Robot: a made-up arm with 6 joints.
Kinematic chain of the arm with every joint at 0, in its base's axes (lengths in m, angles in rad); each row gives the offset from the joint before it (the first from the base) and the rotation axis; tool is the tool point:
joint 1: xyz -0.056 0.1 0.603 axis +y
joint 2: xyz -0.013 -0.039 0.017 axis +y
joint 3: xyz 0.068 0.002 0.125 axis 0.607 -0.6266 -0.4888
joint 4: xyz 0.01 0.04 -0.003 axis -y
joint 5: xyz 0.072 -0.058 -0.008 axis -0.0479 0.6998 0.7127
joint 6: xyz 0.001 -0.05 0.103 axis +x
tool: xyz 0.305 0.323 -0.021
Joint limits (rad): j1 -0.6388..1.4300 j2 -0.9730..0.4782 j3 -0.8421..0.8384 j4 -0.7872..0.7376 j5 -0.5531..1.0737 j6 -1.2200..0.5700
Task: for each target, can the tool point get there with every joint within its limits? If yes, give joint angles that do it. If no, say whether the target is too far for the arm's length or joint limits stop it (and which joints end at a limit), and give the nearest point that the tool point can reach.
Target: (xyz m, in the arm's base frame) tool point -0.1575 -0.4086 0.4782
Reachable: no: joint limits stop it (at a limit: joint 3, joint 4, joint 5, joint 6) | nearest point -0.2384 -0.1646 0.3787 | short by 0.276 m
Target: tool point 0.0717 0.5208 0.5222
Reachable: yes | joints 0.7289 0.2918 -0.6491 0.5432 0.8054 0.3971
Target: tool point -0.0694 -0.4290 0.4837
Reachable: no: joint limits stop it (at a limit: joint 3, joint 4, joint 5, joint 6) | nearest point -0.0883 -0.1646 0.3157 | short by 0.314 m
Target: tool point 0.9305 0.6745 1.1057
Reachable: no: too far | nearest point 0.4660 0.3340 0.8726 | short by 0.621 m
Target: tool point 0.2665 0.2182 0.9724
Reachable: yes | joints -0.1097 -0.4887 0.4606 -0.1660 0.1086 -0.5875
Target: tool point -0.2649 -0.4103 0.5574
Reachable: no: joint limits stop it (at a limit: joint 1, joint 2, joint 3, joint 4, joint 5, joint 6) | nearest point -0.3383 -0.1646 0.5287 | short by 0.258 m
